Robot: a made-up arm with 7 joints.
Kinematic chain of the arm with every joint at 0, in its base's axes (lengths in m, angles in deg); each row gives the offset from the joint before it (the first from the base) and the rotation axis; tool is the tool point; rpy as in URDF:
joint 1: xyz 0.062 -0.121 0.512 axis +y
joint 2: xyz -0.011 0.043 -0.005 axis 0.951 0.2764 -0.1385
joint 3: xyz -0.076 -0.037 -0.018 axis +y
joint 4: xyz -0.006 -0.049 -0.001 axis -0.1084 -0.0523 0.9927
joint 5: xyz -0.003 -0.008 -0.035 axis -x
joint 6: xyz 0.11 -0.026 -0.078 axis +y
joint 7: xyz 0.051 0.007 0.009 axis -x
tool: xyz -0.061 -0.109 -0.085 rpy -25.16 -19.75 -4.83
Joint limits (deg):
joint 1: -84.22..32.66
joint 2: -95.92..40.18
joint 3: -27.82..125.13
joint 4: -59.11..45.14
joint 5: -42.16..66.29
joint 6: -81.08..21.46
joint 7: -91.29..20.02
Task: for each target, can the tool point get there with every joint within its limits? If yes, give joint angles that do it. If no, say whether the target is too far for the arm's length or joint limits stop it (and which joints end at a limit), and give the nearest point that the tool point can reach.
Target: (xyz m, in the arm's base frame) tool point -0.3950 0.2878 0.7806
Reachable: no: too far | nearest point -0.2182 0.0643 0.6423 | short by 0.317 m
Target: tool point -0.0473 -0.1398 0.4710
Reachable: no: joint limits stop it (at a limit: joint 1, joint 5, joint 6, joint 7) | nearest point -0.0744 -0.1656 0.4146 | short by 0.068 m
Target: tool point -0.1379 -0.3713 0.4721
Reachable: yes | joints -68.18 -55.70 89.67 -10.86 52.97 -17.50 -11.16
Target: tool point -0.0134 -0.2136 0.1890
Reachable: yes | joints -31.52 -6.99 87.17 -19.55 -15.19 -65.64 -69.23
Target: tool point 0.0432 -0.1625 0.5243
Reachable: no: joint limits stop it (at a limit: joint 1, joint 2, joint 5, joint 6, joint 7) | nearest point 0.0844 -0.1902 0.5903 | short by 0.083 m
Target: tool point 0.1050 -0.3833 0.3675
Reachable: yes | joints -19.35 -18.76 18.98 -47.27 25.42 -69.03 -75.77
